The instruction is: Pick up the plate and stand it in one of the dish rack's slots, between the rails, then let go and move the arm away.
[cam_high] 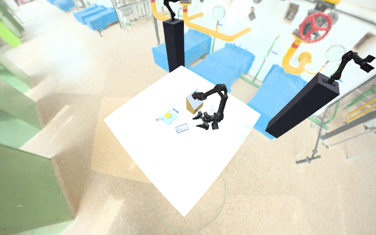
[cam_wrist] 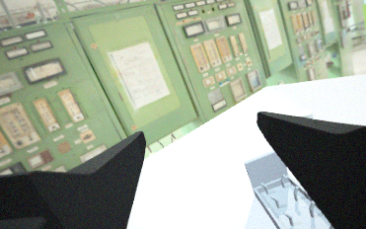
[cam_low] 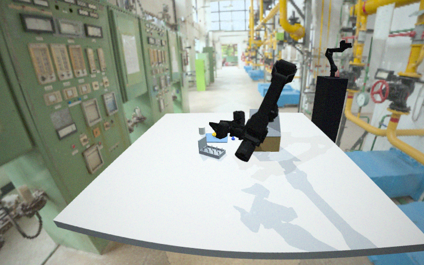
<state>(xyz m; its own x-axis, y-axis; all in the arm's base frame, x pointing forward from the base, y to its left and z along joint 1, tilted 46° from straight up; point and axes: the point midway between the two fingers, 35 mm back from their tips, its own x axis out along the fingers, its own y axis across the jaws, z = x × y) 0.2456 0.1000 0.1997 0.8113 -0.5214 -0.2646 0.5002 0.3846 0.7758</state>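
My gripper tip is now 340 mm to the left of the yellow plate, 210 mm above it and 10 mm short of it. Round my gripper tip: blue utensil 310 mm to the right, 220 mm below, 100 mm behind; then grey dish rack 200 mm below, 120 mm to the right, 30 mm ahead; then light blue mat 320 mm to the right, 220 mm below, 10 mm ahead.
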